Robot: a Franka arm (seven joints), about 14 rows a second.
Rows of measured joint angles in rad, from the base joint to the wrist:
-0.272 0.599 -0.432 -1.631 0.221 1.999 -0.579
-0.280 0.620 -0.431 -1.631 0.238 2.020 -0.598
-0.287 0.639 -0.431 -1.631 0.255 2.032 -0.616
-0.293 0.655 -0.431 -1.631 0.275 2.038 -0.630
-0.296 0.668 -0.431 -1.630 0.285 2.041 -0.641
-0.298 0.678 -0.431 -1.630 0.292 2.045 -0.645
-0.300 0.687 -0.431 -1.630 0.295 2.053 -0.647
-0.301 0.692 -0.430 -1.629 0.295 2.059 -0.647
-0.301 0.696 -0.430 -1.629 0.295 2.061 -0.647
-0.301 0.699 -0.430 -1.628 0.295 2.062 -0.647
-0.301 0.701 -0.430 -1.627 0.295 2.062 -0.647
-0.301 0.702 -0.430 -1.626 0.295 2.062 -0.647
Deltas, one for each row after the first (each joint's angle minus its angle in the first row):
-0.008 0.021 0.001 0.000 0.017 0.021 -0.019
-0.015 0.040 0.001 0.000 0.034 0.033 -0.037
-0.021 0.056 0.001 0.000 0.054 0.039 -0.051
-0.024 0.069 0.001 0.001 0.064 0.042 -0.062
-0.026 0.079 0.001 0.001 0.071 0.046 -0.066
-0.028 0.088 0.001 0.001 0.074 0.054 -0.068
-0.029 0.093 0.002 0.002 0.074 0.060 -0.068
-0.029 0.097 0.002 0.002 0.074 0.062 -0.068
-0.029 0.100 0.002 0.003 0.074 0.063 -0.068
-0.029 0.102 0.002 0.004 0.074 0.063 -0.068
-0.029 0.103 0.002 0.005 0.074 0.063 -0.068

